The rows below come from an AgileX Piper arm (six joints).
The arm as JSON. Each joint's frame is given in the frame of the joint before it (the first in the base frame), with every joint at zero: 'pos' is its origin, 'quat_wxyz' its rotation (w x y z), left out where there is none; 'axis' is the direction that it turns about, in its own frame. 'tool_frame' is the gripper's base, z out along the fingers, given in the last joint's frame.
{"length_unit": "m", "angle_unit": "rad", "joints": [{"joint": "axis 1", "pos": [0.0, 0.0, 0.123], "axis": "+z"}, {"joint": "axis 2", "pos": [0.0, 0.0, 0.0], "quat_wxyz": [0.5, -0.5, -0.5, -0.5], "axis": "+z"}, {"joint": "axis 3", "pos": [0.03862, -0.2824, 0.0], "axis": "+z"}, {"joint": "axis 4", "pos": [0.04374, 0.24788, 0.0], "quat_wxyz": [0.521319, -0.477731, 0.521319, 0.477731], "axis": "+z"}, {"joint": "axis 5", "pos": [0.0, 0.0, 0.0], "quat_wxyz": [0.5, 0.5, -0.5, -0.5], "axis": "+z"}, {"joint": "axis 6", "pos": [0.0, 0.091, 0.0], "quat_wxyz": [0.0, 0.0, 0.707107, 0.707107], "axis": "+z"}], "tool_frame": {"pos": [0.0, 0.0, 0.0]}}
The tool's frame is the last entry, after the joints.
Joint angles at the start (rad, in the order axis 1, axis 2, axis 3, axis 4, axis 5, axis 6):
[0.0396 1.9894 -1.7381 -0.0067 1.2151 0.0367]
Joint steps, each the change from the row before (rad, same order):
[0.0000 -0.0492 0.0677 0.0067 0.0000 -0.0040]
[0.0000 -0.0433 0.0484 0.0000 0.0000 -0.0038]
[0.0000 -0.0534 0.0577 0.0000 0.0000 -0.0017]
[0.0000 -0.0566 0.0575 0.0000 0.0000 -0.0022]
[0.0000 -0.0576 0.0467 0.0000 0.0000 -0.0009]
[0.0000 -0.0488 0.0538 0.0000 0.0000 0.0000]
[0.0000 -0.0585 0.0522 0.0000 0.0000 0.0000]
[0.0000 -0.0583 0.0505 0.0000 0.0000 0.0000]
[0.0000 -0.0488 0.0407 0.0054 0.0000 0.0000]
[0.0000 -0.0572 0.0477 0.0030 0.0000 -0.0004]
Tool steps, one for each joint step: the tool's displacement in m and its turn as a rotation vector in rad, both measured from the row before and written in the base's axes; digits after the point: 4 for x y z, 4 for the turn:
[-0.0142 0.0000 0.0021 0.0051 0.0187 0.0028]
[-0.0115 -0.0005 0.0044 -0.0008 0.0051 0.0037]
[-0.0143 -0.0006 0.0053 -0.0005 0.0043 0.0017]
[-0.0151 -0.0006 0.0057 -0.0004 0.0009 0.0022]
[-0.0143 -0.0006 0.0081 0.0003 -0.0109 0.0009]
[-0.0140 -0.0006 0.0024 -0.0002 0.0050 0.0000]
[-0.0156 -0.0006 0.0053 0.0002 -0.0063 0.0000]
[-0.0155 -0.0006 0.0047 0.0003 -0.0078 0.0000]
[-0.0130 -0.0001 0.0036 0.0056 -0.0079 -0.0009]
[-0.0153 -0.0003 0.0034 0.0033 -0.0094 -0.0001]

